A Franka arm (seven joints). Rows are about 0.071 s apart.
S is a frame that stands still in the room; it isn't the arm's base.
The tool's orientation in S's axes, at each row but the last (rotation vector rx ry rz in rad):
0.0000 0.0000 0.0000
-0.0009 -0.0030 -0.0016
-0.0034 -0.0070 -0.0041
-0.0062 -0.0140 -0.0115
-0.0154 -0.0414 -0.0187
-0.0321 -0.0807 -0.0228
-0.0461 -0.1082 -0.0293
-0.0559 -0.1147 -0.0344
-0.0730 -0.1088 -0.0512
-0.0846 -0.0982 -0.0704
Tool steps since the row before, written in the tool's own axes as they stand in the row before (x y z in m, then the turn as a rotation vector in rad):
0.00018 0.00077 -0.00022 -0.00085 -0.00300 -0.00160
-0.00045 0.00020 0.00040 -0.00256 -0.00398 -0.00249
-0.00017 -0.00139 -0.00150 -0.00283 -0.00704 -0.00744
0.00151 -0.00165 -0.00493 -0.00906 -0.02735 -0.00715
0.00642 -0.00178 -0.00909 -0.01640 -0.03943 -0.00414
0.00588 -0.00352 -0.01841 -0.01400 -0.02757 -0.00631
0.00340 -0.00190 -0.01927 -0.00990 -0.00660 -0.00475
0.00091 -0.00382 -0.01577 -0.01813 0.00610 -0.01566
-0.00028 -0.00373 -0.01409 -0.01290 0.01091 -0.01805
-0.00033 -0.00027 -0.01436 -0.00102 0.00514 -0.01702
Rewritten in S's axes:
0.00018 0.00077 -0.00022 -0.00085 -0.00300 -0.00160
-0.00045 0.00020 0.00040 -0.00256 -0.00398 -0.00249
-0.00017 -0.00139 -0.00150 -0.00281 -0.00705 -0.00744
0.00156 -0.00170 -0.00490 -0.00927 -0.02729 -0.00711
0.00675 -0.00204 -0.00879 -0.01696 -0.03918 -0.00423
0.00725 -0.00425 -0.01775 -0.01411 -0.02746 -0.00656
0.00539 -0.00290 -0.01868 -0.00954 -0.00655 -0.00550
0.00255 -0.00475 -0.01533 -0.01600 0.00575 -0.01795
0.00102 -0.00477 -0.01374 -0.01028 0.01011 -0.02008
0.00101 -0.00151 -0.01425 0.00098 0.00368 -0.01740

